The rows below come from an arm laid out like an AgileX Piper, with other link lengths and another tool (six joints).
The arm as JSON. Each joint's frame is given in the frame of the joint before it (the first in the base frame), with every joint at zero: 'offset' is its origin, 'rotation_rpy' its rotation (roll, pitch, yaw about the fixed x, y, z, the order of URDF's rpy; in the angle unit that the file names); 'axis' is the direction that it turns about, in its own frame. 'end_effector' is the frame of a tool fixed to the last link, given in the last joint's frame.
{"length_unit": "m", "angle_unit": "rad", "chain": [
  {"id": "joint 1", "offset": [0.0, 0.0, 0.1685], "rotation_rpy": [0.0, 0.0, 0.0], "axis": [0.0, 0.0, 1.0]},
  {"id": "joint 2", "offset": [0.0, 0.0, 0.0], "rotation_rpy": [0.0, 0.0, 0.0], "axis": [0.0, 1.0, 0.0]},
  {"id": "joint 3", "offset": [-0.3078, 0.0, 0.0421], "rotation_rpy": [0.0, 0.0, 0.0], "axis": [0.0, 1.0, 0.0]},
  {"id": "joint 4", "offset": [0.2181, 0.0, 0.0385], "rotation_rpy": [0.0, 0.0, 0.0], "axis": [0.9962, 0.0, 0.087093]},
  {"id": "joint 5", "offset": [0.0, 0.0, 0.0], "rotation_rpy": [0.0, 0.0, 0.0], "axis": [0.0, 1.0, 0.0]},
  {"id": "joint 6", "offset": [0.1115, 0.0, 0.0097], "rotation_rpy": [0.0, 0.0, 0.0], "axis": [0.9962, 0.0, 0.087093]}
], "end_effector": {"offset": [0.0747, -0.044, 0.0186], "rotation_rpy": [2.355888, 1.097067, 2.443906]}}
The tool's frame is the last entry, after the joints.
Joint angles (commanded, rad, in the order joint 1, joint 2, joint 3, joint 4, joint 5, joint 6), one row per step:
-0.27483, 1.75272, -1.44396, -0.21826, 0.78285, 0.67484
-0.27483, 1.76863, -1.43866, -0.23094, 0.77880, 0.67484
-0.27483, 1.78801, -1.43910, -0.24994, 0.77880, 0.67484
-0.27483, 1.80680, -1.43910, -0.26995, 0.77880, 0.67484
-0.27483, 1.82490, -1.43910, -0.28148, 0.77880, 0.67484
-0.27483, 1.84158, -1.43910, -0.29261, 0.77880, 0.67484
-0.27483, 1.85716, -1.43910, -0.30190, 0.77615, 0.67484
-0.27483, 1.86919, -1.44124, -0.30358, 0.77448, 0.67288
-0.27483, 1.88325, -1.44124, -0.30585, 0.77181, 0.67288
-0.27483, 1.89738, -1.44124, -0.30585, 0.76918, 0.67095
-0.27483, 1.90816, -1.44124, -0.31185, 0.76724, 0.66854
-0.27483, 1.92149, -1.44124, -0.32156, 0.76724, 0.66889
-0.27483, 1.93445, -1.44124, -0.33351, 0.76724, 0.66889
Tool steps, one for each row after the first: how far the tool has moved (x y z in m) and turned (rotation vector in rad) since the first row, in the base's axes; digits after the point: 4 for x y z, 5 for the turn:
0.0011, -0.0019, -0.0068, -0.00699, 0.01991, 0.00380
0.0027, -0.0050, -0.0132, -0.01956, 0.04314, 0.00849
0.0041, -0.0081, -0.0194, -0.03304, 0.06646, 0.01379
0.0054, -0.0100, -0.0260, -0.03873, 0.08686, 0.01723
0.0066, -0.0118, -0.0320, -0.04440, 0.10578, 0.02071
0.0081, -0.0133, -0.0376, -0.04914, 0.12062, 0.02448
0.0097, -0.0139, -0.0417, -0.04907, 0.12956, 0.02743
0.0111, -0.0145, -0.0473, -0.04768, 0.14109, 0.02933
0.0124, -0.0148, -0.0530, -0.04497, 0.15271, 0.03223
0.0134, -0.0158, -0.0570, -0.04876, 0.16348, 0.03705
0.0140, -0.0172, -0.0618, -0.05367, 0.17865, 0.04037
0.0145, -0.0189, -0.0664, -0.06085, 0.19413, 0.04480

